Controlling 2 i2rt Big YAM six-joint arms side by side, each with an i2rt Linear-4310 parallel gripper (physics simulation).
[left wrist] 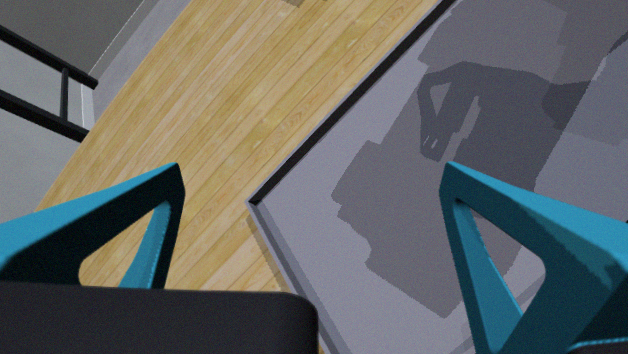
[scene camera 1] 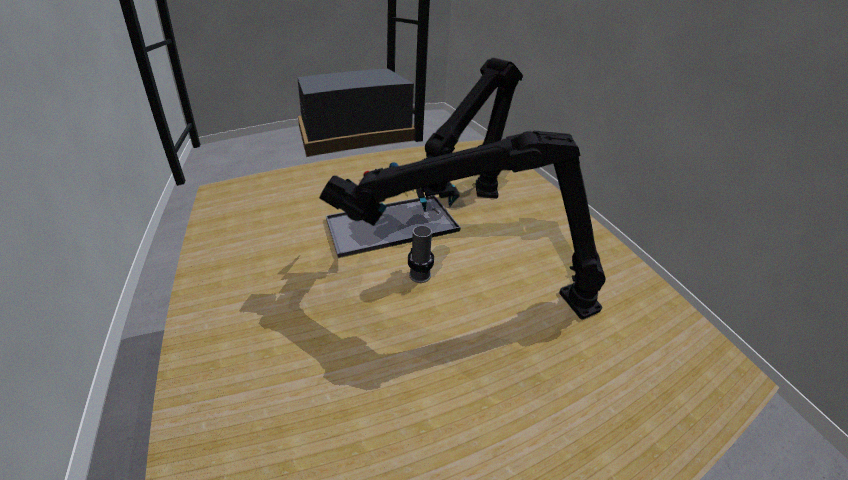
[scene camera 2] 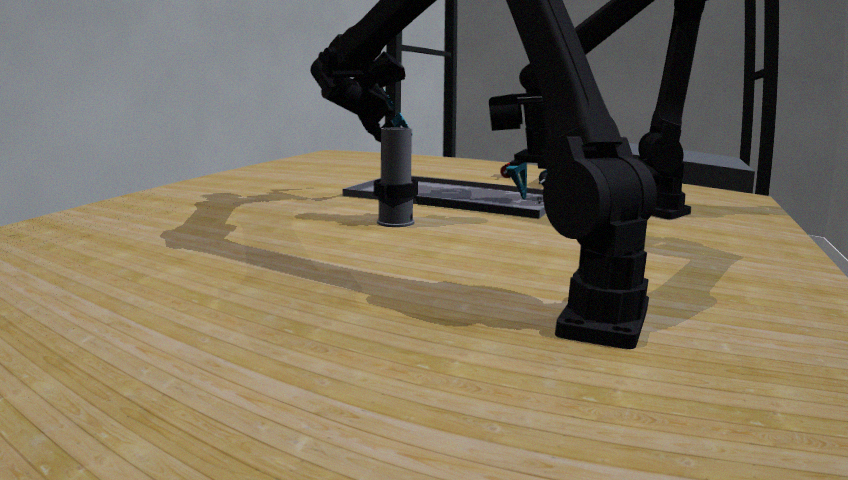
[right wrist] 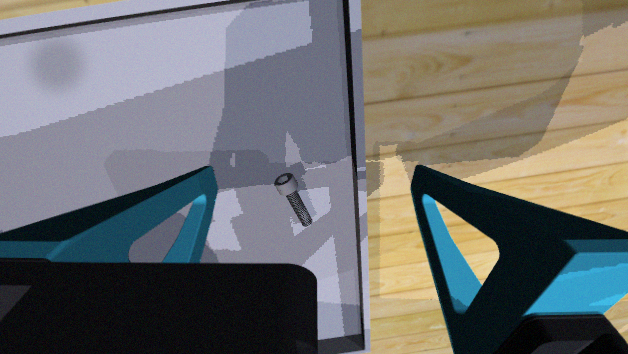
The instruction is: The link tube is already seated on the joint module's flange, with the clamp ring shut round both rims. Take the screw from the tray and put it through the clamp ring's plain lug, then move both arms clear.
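Frame: origin at the left arm's base, x ahead, y left, z up, level; millimetres.
Where they show: left gripper, fingertip midpoint: (left wrist: 312, 177) (scene camera 2: 401, 122); right gripper, fingertip midpoint: (scene camera 1: 437, 208) (right wrist: 313, 176); left arm's base, origin of the base link: (scene camera 1: 579, 301) (scene camera 2: 604, 321); right arm's base, origin of the base link: (scene camera 1: 486, 190) (scene camera 2: 664, 212).
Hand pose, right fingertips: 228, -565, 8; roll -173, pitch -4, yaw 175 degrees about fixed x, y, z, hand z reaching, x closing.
Note:
Each offset is from my right fingertips to the top centre of the thing, as dx, dy, dz. "spot": to the spot under its first point.
The link tube @[+177, +301, +152] (scene camera 1: 421, 243) (scene camera 2: 395, 154) stands upright on the joint module @[+178, +301, +56] (scene camera 1: 420, 276) (scene camera 2: 395, 214), with the black clamp ring @[+177, +298, +63] (scene camera 1: 420, 263) (scene camera 2: 395, 190) round the joint. The plain lug cannot be made out. The screw @[+10, +13, +6] (right wrist: 287, 186) lies in the tray @[+186, +38, +8] (scene camera 1: 380, 245) (scene camera 2: 476, 208) (left wrist: 352, 102) near its short rim. My right gripper (scene camera 1: 438, 206) (right wrist: 313, 176) is open and empty above that end; the screw shows between its spread fingers, nearer the left one in the picture. My left gripper (left wrist: 312, 177) is open and empty above the tray's other end.
A red round part @[+181, -274, +26] (scene camera 1: 365, 173) (scene camera 2: 505, 170) and a blue part @[spot: +68, -329, +29] (scene camera 1: 393, 165) lie beyond the tray. In scene camera 1 the left forearm reaches across in front of the right gripper. A dark box (scene camera 1: 357, 110) stands behind the table, between black frames (scene camera 1: 142, 65) (scene camera 1: 422, 71).

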